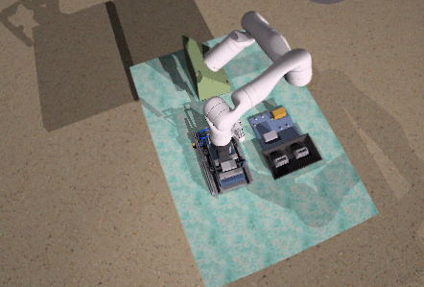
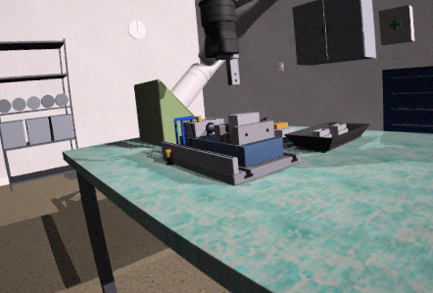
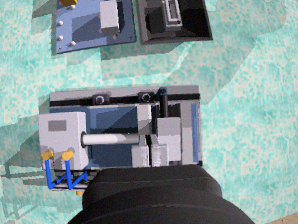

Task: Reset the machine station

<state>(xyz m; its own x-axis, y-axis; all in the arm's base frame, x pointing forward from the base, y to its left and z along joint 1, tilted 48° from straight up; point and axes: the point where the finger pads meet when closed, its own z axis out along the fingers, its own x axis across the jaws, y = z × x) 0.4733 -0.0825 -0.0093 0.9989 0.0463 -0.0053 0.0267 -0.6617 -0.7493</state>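
Now: hand 3 cm short of the gray blank and 10 cm above it. Also, from my hand: fixed jaw: 6 cm ahead, 12 cm below; then blue infeed plate: 11 cm behind, 27 cm to the left, 19 cm below; then vise: 4 cm behind, 1 cm to the right, 16 cm below.
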